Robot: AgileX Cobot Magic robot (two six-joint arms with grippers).
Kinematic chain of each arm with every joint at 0, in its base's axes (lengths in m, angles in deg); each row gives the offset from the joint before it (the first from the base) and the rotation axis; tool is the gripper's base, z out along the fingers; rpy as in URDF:
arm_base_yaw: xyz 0 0 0.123 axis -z
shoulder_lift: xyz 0 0 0 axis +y
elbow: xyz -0.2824 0 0.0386 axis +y
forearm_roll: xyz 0.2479 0 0.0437 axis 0.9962 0 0.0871
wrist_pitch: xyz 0 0 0 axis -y
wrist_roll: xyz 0.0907 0 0.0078 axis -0.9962 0 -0.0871
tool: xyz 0 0 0 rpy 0 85 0
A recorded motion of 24 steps. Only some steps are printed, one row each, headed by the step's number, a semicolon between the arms.
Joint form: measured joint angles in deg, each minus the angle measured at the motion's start. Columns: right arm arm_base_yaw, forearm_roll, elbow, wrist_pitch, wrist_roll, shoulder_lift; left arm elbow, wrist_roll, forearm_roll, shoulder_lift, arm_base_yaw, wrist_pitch.
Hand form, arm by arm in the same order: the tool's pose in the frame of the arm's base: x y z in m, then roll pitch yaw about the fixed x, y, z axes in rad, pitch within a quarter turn. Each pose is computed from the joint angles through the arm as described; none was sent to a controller.
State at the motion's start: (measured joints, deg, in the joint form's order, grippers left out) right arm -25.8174 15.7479 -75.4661 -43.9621 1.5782 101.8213; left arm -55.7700 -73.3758 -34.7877 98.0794 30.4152 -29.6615
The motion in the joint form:
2: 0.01 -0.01 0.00 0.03 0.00 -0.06; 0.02 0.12 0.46 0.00 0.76 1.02
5: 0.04 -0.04 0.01 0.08 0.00 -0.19; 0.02 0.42 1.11 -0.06 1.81 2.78
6: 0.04 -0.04 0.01 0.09 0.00 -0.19; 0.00 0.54 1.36 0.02 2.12 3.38
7: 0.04 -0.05 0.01 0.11 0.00 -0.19; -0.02 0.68 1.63 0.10 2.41 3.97
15: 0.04 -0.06 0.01 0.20 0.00 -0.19; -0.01 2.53 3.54 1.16 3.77 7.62
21: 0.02 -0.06 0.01 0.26 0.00 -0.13; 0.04 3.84 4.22 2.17 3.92 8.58
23: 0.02 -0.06 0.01 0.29 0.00 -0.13; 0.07 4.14 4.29 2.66 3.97 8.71
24: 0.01 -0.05 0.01 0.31 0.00 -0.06; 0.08 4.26 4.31 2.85 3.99 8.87
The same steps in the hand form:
2: 0.3309 0.1791 0.2405 2.8746 0.4123 -2.8764; 0.2714 -0.1931 0.1854 2.9728 0.5372 1.7426
5: 0.3308 0.1788 0.2413 2.8746 0.4152 -2.8770; 0.2705 -0.1976 0.1864 2.9377 0.5408 1.7175
6: 0.3308 0.1788 0.2413 2.8746 0.4154 -2.8770; 0.2705 -0.1990 0.1862 2.9268 0.5409 1.7102
7: 0.3308 0.1788 0.2413 2.8747 0.4158 -2.8770; 0.2706 -0.2003 0.1861 2.9161 0.5409 1.7033
15: 0.3310 0.1788 0.2414 2.8747 0.4173 -2.8773; 0.2723 -0.2064 0.1813 2.8679 0.5360 1.6880
21: 0.3311 0.1790 0.2410 2.8749 0.4173 -2.8772; 0.2739 -0.2073 0.1755 2.8732 0.5285 1.7063
23: 0.3312 0.1790 0.2410 2.8748 0.4178 -2.8773; 0.2742 -0.2077 0.1725 2.8809 0.5238 1.7138
24: 0.3313 0.1791 0.2406 2.8749 0.4169 -2.8773; 0.2744 -0.2079 0.1714 2.8821 0.5227 1.7166

